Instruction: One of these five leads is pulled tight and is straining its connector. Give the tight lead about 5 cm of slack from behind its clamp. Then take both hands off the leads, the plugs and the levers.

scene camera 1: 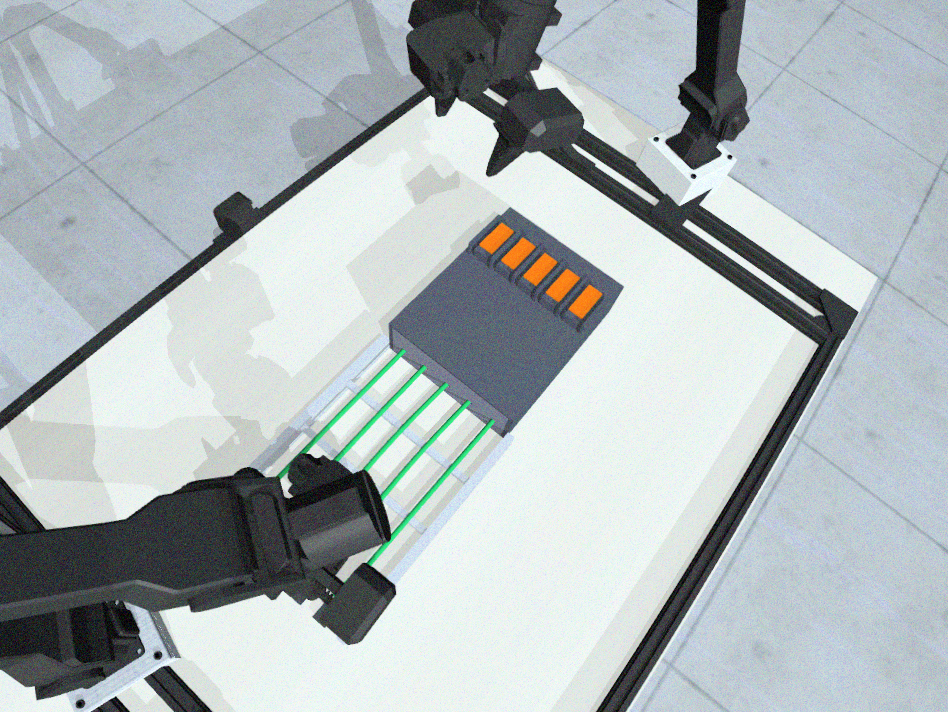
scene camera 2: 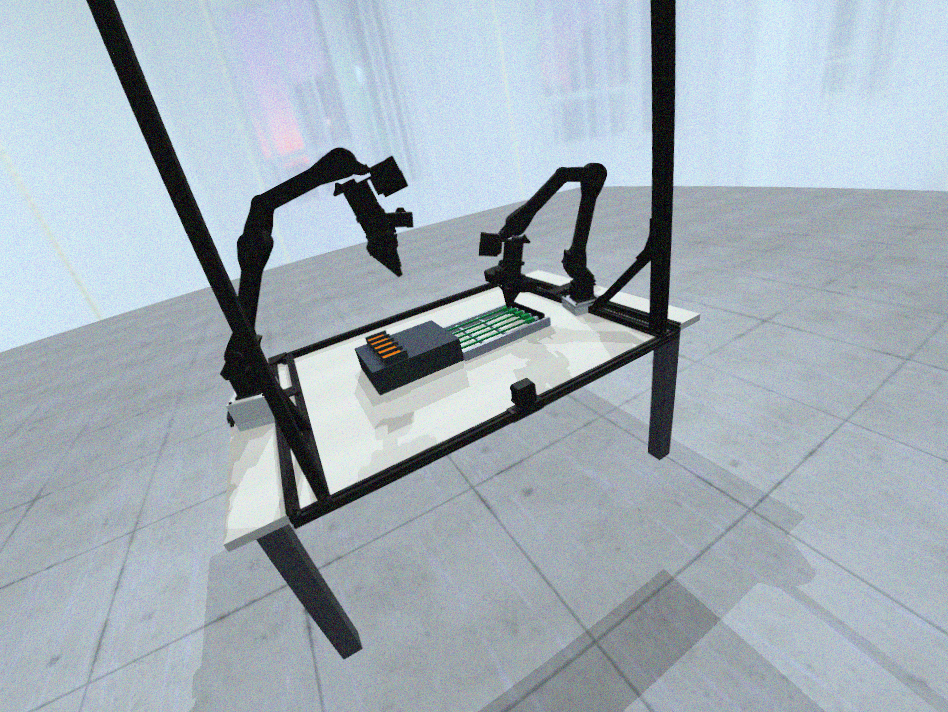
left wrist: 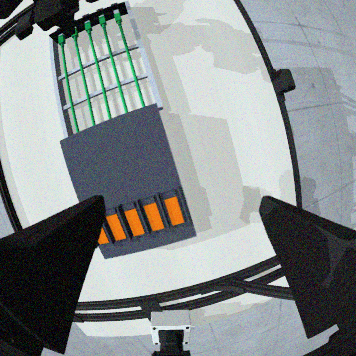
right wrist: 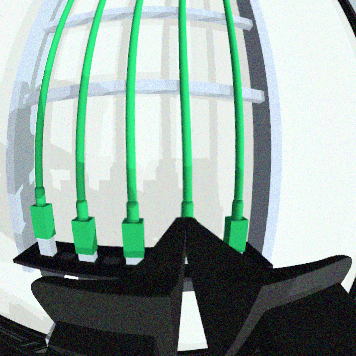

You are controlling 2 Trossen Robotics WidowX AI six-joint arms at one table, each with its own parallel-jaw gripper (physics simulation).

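Seen in the pictures: left gripper, fingertip midpoint: [scene camera 1: 464, 144] [scene camera 2: 400, 271] [left wrist: 185, 204]; right gripper, fingertip midpoint: [scene camera 2: 508, 307] [left wrist: 73, 32] [right wrist: 183, 223]; left arm's base at its link origin: [scene camera 1: 693, 148] [scene camera 2: 251, 390] [left wrist: 170, 335]; right arm's base at its link origin: [scene camera 1: 103, 642] [scene camera 2: 582, 297].
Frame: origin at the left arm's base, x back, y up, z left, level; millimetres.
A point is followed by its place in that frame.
Five green leads [scene camera 1: 409, 425] {x -578, y -51, z 126 mm} [left wrist: 99, 72] {x -620, y -50, z 134 mm} [right wrist: 131, 116] {x -678, y -50, z 157 mm} run side by side from a grey clamp block [scene camera 1: 486, 332] {x -445, y -11, z 88 mm} [scene camera 2: 422, 342] {x -442, y -10, z 50 mm} [left wrist: 120, 155] {x -451, y -10, z 77 mm} to green plugs [right wrist: 84, 233] {x -758, y -46, z 147 mm} in a black socket strip [right wrist: 67, 262] {x -783, y -43, z 138 mm}. Five orange levers [scene camera 1: 541, 269] {x -340, y 5, z 57 mm} [left wrist: 154, 216] {x -351, y 5, z 21 mm} sit on the block's far end. My right gripper [right wrist: 183, 223] {x -728, y -34, z 204 mm} [scene camera 2: 508, 293] {x -728, y -34, z 204 mm} is shut and empty. Its tips stand at the fourth plug from the left in the right wrist view and hide it. My right arm [scene camera 1: 323, 516] {x -711, y 198, z 224 mm} covers the plug end in scene camera 1. My left gripper [scene camera 1: 467, 141] {x -433, y 203, z -10 mm} [scene camera 2: 389, 262] {x -433, y 203, z -10 mm} [left wrist: 185, 204] {x -433, y 203, z -10 mm} is open and empty, high above the lever end.
The leads lie over a pale slatted tray [scene camera 1: 450, 510] [right wrist: 148, 86] [left wrist: 152, 82]. Black frame rails [scene camera 1: 733, 509] {x -309, y -57, z 425 mm} edge the white table [scene camera 1: 613, 459] {x -385, y -77, z 292 mm}. Small black blocks [scene camera 1: 234, 212] {x -621, y -24, z -239 mm} [scene camera 2: 524, 392] {x -618, y -36, z -265 mm} sit on the rails. A tall post [scene camera 2: 662, 177] {x -1022, y 308, z -132 mm} stands at the right of scene camera 2.
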